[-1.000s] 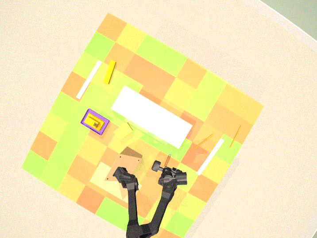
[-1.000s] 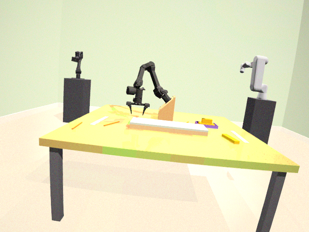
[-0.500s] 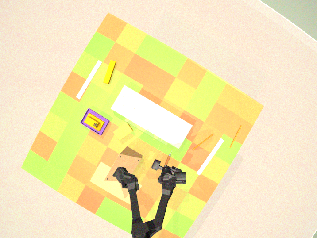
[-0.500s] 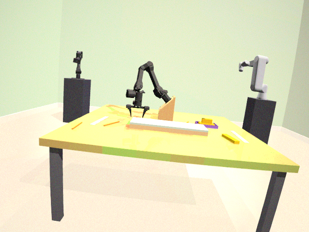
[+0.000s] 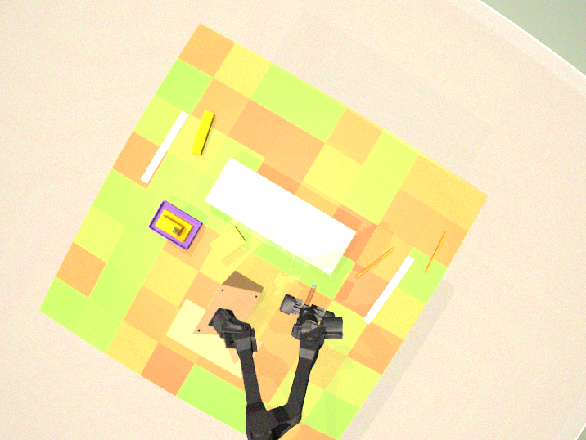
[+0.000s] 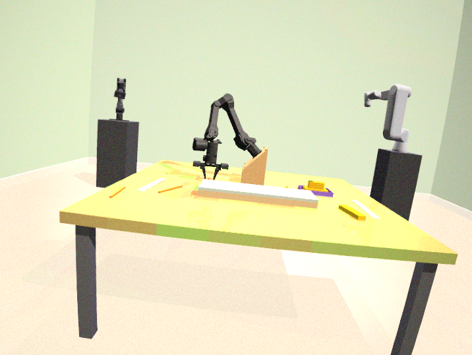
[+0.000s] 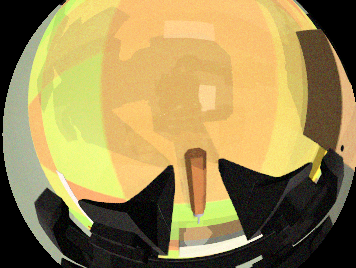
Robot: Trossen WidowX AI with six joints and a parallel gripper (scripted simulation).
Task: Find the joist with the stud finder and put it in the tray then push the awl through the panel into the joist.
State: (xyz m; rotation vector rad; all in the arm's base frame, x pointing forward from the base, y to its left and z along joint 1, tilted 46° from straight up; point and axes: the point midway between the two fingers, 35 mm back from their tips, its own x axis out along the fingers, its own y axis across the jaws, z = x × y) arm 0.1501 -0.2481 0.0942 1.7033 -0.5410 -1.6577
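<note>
My gripper tip is now 6 cm short of the awl and 1 cm to the right of it. Also, from my gripper tip: purple tray 2 cm behind, 56 cm to the left, 1 cm above; yellow bar 32 cm ahead, 66 cm to the left, 1 cm above; stud finder 2 cm behind, 55 cm to the left, 5 cm above.
</note>
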